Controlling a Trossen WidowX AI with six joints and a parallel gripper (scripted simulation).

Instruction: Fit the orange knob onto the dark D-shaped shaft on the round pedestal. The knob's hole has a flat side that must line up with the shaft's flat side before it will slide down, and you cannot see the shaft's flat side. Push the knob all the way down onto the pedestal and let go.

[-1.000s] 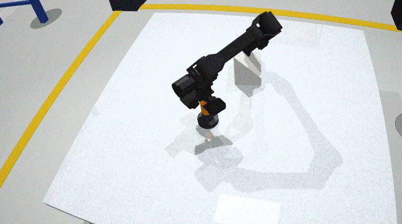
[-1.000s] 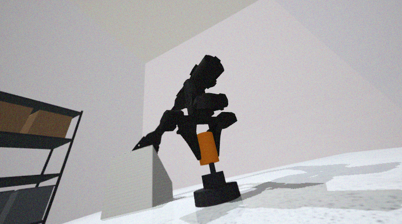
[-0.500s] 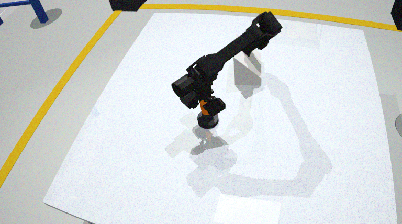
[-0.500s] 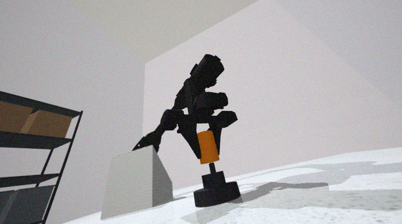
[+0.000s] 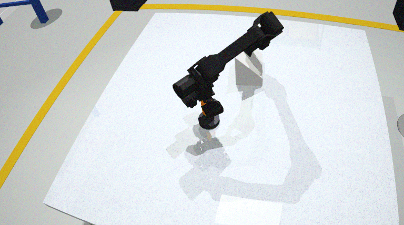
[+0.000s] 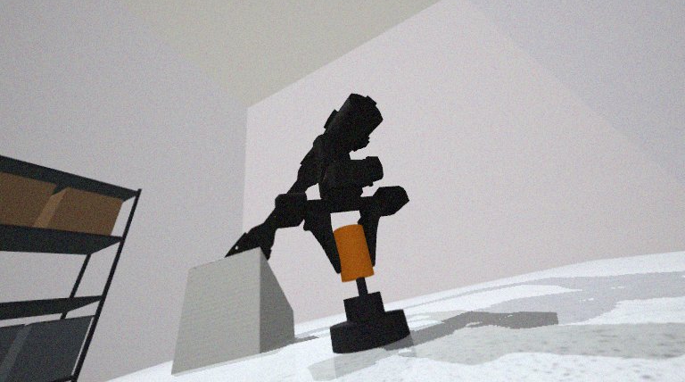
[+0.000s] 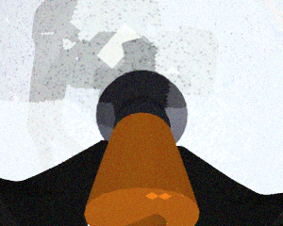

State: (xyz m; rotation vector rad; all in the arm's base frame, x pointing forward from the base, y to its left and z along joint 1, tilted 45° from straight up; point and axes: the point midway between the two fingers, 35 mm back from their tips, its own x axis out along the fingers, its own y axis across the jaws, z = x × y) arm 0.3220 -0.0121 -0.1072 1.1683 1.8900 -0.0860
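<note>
The orange knob lies 2 cm above my gripper tip. The rest, counted from my gripper tip: round pedestal 4 cm below.
</note>
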